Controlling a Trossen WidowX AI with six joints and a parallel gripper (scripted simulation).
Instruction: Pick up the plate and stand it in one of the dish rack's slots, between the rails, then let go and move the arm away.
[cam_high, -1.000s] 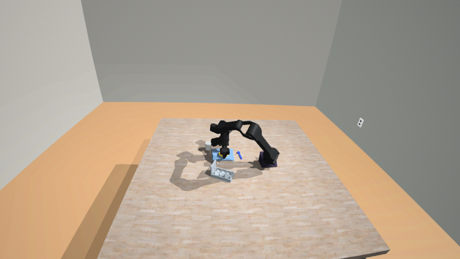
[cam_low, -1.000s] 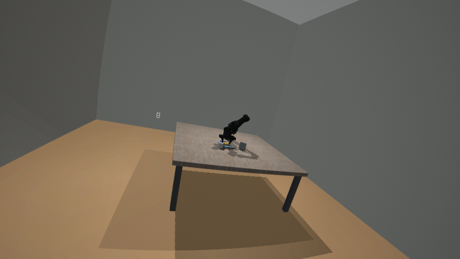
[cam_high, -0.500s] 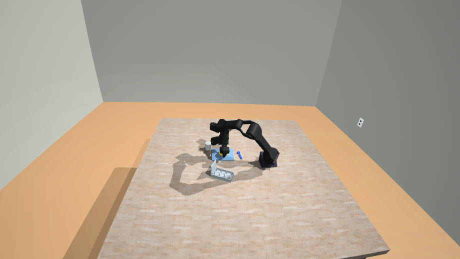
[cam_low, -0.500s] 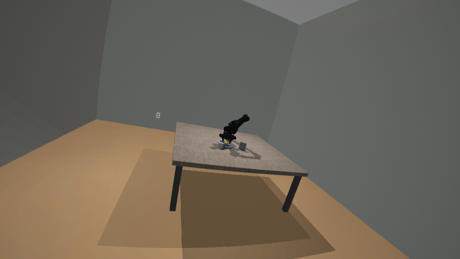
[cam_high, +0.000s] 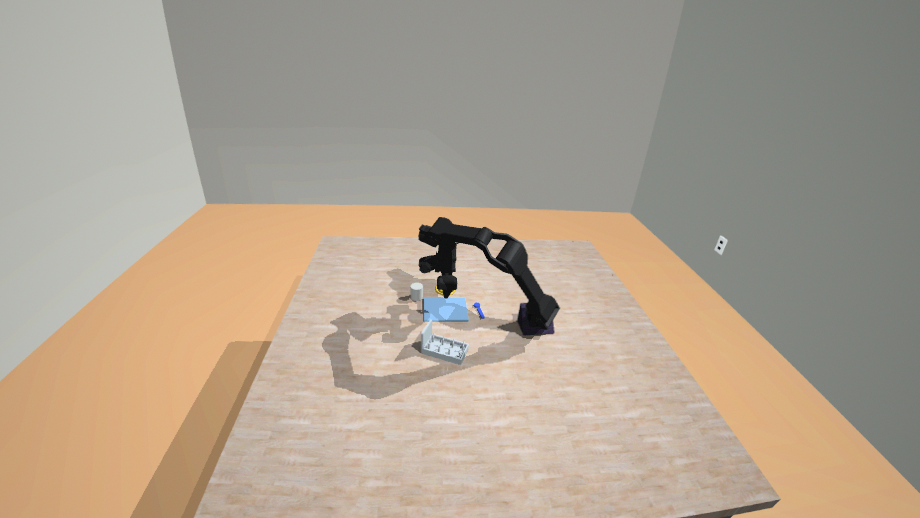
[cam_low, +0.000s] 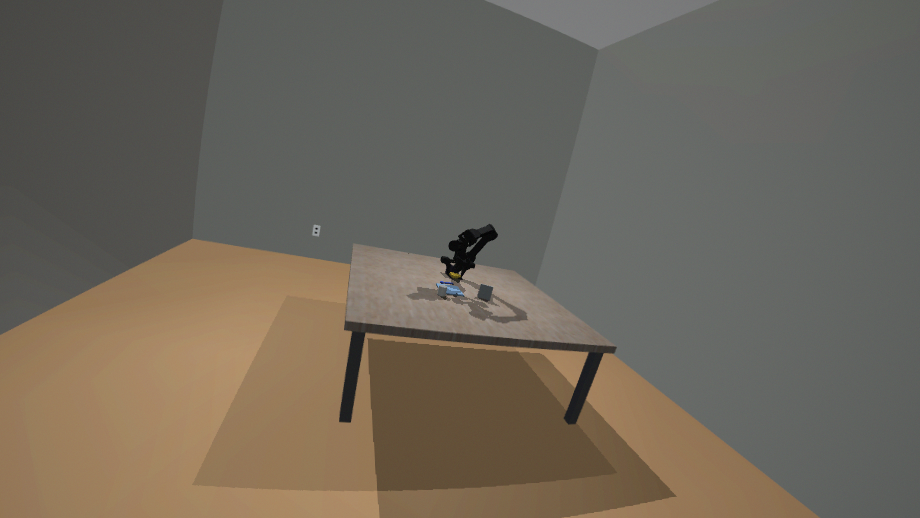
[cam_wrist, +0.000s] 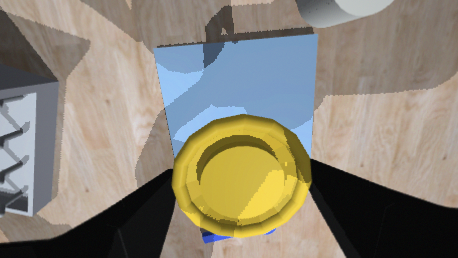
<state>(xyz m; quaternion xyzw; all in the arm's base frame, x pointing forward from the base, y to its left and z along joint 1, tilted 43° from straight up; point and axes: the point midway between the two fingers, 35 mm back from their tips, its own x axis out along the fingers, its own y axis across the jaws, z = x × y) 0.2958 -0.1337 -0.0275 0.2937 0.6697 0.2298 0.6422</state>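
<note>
Right now my gripper tip is 2 cm short of the grey dish rack, 20 cm to the right of it and 6 cm above it. The rest, counted from my gripper tip: blue utensil 12 cm behind, 8 cm below; white cup 9 cm ahead, 9 cm to the right, 6 cm below; yellow plate 1 cm above.
</note>
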